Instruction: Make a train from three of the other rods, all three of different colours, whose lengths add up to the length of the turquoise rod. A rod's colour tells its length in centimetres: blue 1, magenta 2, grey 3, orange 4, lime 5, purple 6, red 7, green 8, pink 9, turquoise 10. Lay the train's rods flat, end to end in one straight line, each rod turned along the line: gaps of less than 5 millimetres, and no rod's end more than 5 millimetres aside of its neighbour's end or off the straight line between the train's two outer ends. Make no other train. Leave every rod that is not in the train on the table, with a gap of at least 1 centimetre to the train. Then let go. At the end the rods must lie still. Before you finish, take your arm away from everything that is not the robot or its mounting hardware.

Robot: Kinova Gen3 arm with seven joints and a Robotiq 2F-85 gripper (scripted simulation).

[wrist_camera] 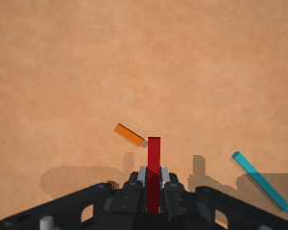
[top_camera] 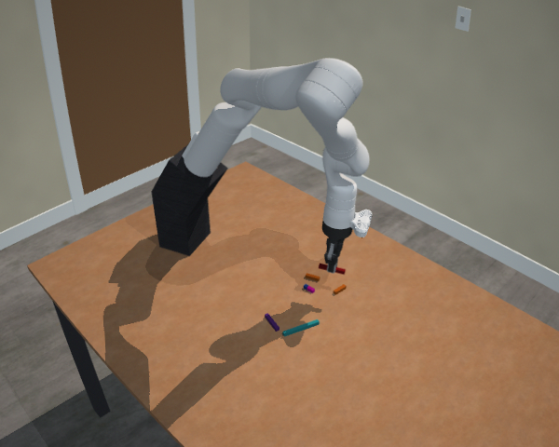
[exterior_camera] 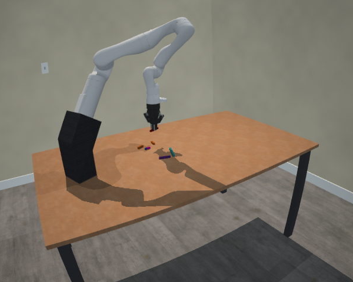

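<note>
Right now the magenta rod is 11 cm below my hand, 5 cm behind it and 1 cm to the right of it. From my hand the other things lie so: turquoise rod: 15 cm to the right, 11 cm below, 1 cm ahead; red rod: 1 cm below; blue rod: 11 cm below, 7 cm behind, 1 cm to the right.
</note>
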